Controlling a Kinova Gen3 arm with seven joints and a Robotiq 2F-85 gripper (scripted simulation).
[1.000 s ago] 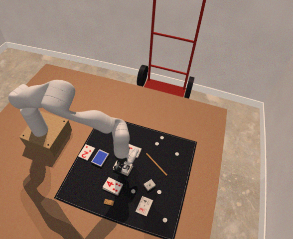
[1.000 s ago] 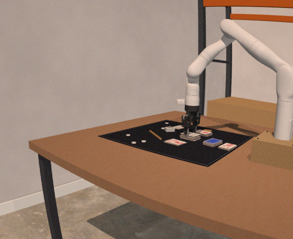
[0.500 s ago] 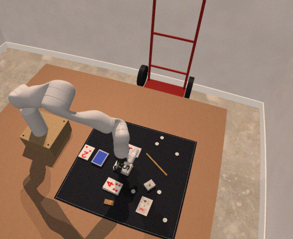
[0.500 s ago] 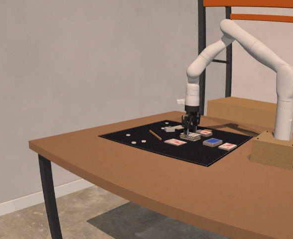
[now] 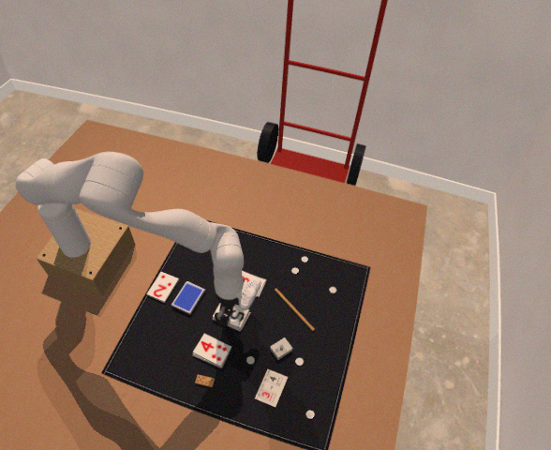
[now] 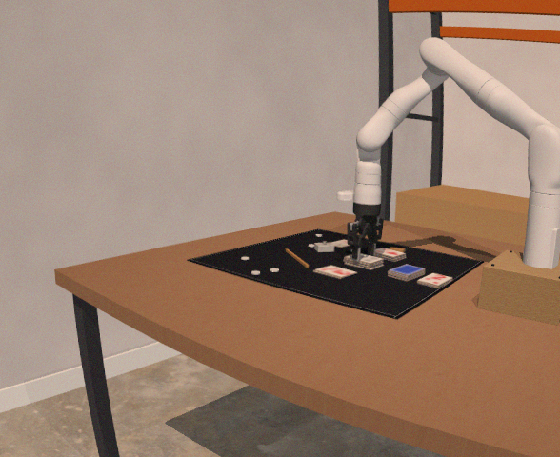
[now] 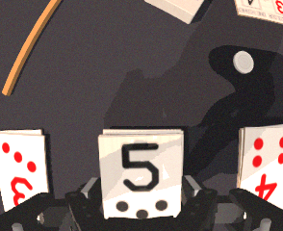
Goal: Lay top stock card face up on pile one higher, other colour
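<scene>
Right now the black mat is 40 mm below my hand, 40 mm ahead of it and 20 mm to the left of it. The rest, counted from my hand: small grey block: 180 mm ahead, 30 mm to the right, 10 mm below; then wooden stick: 160 mm ahead, 100 mm to the left, 30 mm below; then printed reference card: 200 mm ahead, 140 mm to the right, 30 mm below.
</scene>
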